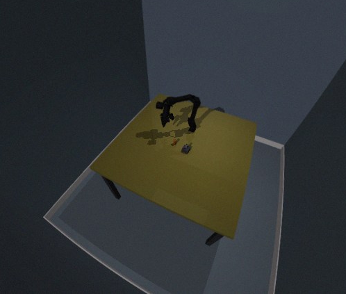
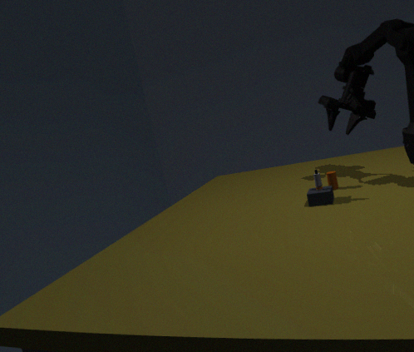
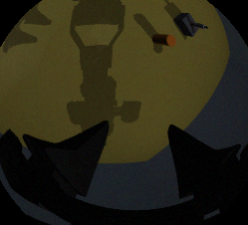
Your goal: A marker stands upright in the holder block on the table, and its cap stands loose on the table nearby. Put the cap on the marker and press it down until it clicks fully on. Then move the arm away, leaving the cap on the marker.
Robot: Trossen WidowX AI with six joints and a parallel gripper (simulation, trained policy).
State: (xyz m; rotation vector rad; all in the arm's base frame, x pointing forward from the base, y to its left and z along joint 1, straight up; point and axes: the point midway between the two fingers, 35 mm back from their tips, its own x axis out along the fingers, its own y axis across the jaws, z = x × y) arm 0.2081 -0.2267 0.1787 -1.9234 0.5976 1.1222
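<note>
Now: the orange cap 14 cm to the left of my gripper tip, 12 cm below it and 3 cm ahead of it. Also, from my gripper tip: holder block: 27 cm to the left, 13 cm below, 6 cm ahead; then marker: 27 cm to the left, 8 cm below, 6 cm ahead.
</note>
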